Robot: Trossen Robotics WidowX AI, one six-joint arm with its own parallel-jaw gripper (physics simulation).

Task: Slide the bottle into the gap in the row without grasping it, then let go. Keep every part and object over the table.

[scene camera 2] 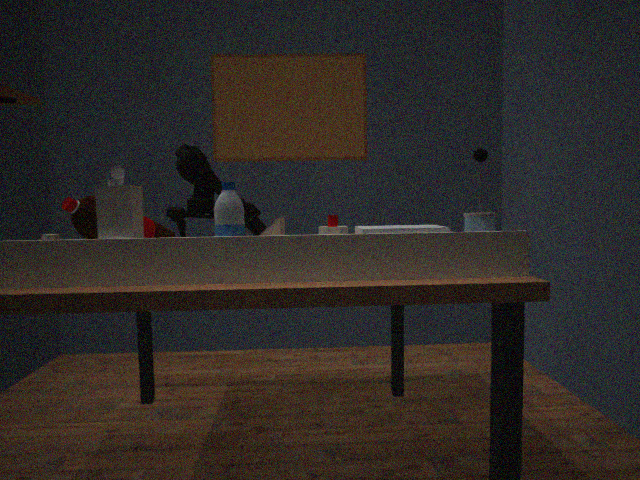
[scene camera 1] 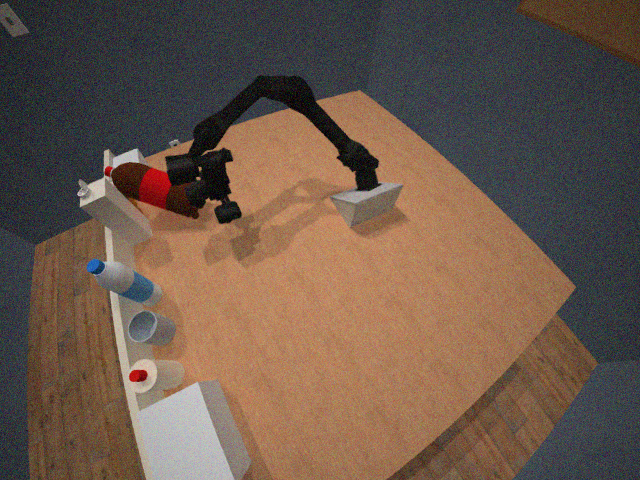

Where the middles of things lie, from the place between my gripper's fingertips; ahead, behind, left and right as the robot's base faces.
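Labels:
The dark brown bottle [scene camera 1: 137, 181] is 16 cm to the right of my hand, 13 cm ahead of it and 5 cm above it. There's also a grey cup [scene camera 1: 147, 327], and that's 20 cm to the left of my hand, 31 cm ahead of it and 1 cm below it. The pale carton [scene camera 2: 119, 208] is 27 cm ahead of my hand, 7 cm above it and 14 cm to the right of it, and then the blue-capped bottle [scene camera 1: 114, 276] is 5 cm above my hand, 9 cm to the left of it and 30 cm ahead of it.

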